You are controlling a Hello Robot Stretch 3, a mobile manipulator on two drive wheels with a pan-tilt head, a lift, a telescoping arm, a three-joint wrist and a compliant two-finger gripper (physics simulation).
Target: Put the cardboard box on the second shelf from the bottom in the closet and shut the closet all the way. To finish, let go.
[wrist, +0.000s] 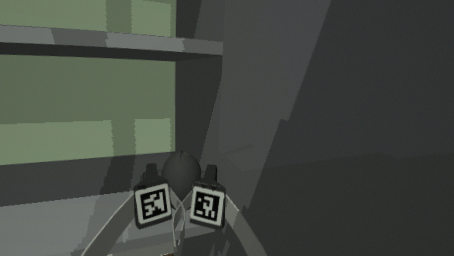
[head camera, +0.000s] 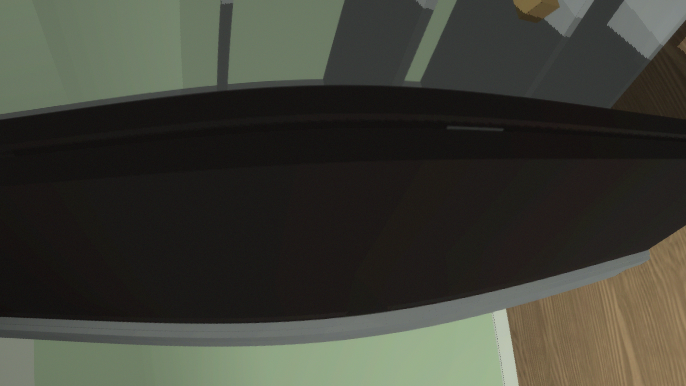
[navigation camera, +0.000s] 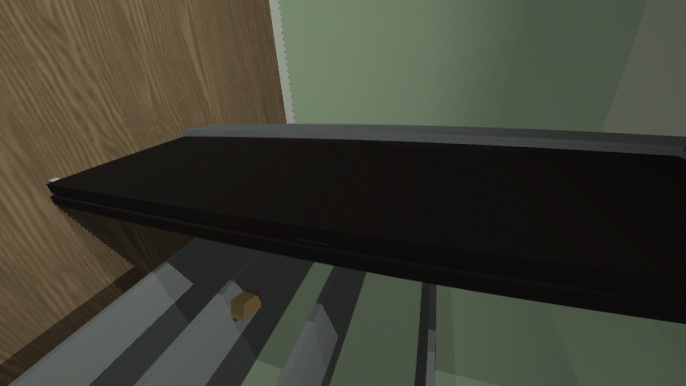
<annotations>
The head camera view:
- dark closet door: 278, 204
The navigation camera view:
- cardboard box: 244, 305
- dark closet door: 587, 229
</annotations>
